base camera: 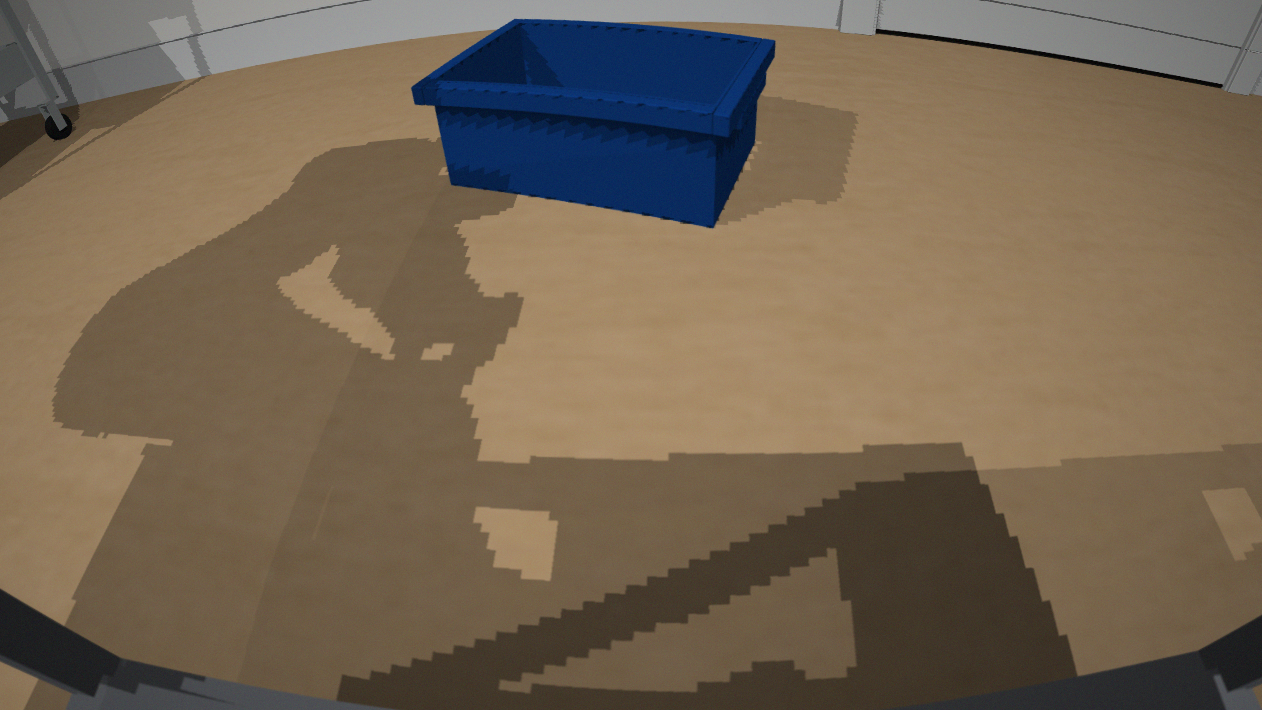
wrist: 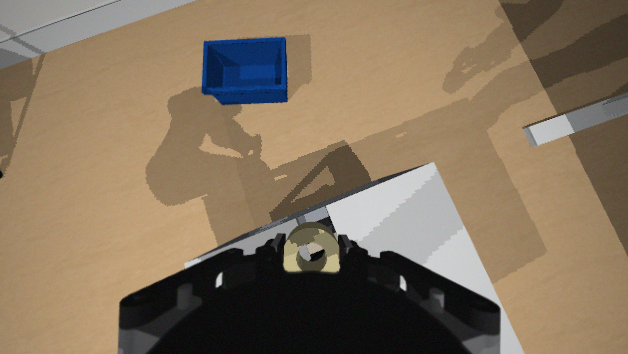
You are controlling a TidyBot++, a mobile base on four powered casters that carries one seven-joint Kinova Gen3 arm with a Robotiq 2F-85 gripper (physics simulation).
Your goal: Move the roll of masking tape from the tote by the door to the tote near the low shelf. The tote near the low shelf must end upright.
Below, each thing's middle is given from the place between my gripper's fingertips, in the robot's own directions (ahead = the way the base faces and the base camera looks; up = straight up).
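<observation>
Roll of masking tape [wrist: 310, 232], my gripper now 1 cm past it.
</observation>
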